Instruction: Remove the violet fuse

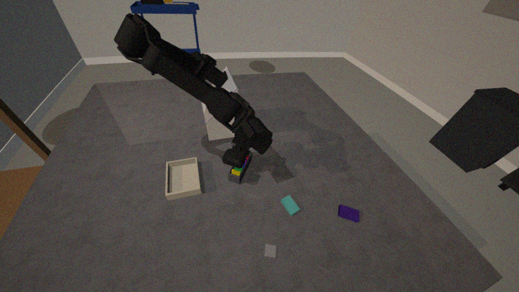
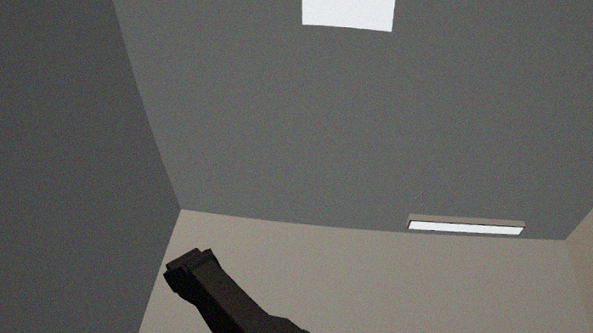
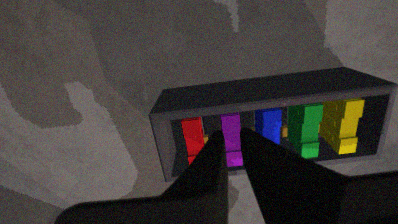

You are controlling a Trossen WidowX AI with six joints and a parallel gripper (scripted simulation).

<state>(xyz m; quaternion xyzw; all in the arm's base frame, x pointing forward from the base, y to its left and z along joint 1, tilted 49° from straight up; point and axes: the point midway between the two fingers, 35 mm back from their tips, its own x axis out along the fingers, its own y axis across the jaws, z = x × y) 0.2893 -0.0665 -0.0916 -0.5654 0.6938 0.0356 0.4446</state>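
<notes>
The beige tray lies 20 mm ahead of my gripper tip, 200 mm to the right of it and 30 mm below it. Also, from my gripper tip: violet fuse: 10 mm below; then grey tile: 300 mm ahead, 10 mm to the left, 30 mm below.
</notes>
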